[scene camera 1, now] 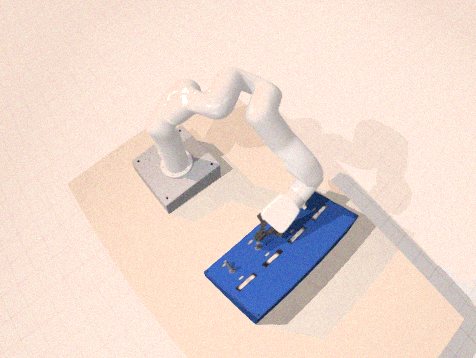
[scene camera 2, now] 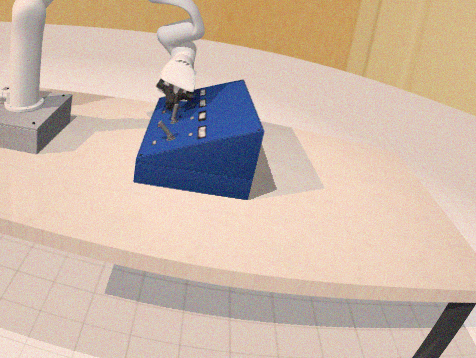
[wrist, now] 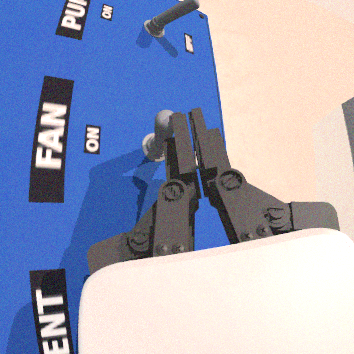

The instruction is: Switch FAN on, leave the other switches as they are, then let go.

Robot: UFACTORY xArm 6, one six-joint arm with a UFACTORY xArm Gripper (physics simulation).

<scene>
In view: the gripper [scene camera 2: 170, 106] and a blue switch panel [scene camera 2: 216, 138].
The gripper shows as well in scene camera 1 [scene camera 1: 255, 240] and in the wrist view [wrist: 189, 127]. The blue switch panel shows as well in scene camera 1 [scene camera 1: 262, 277] and in the wrist view [wrist: 87, 87].
</scene>
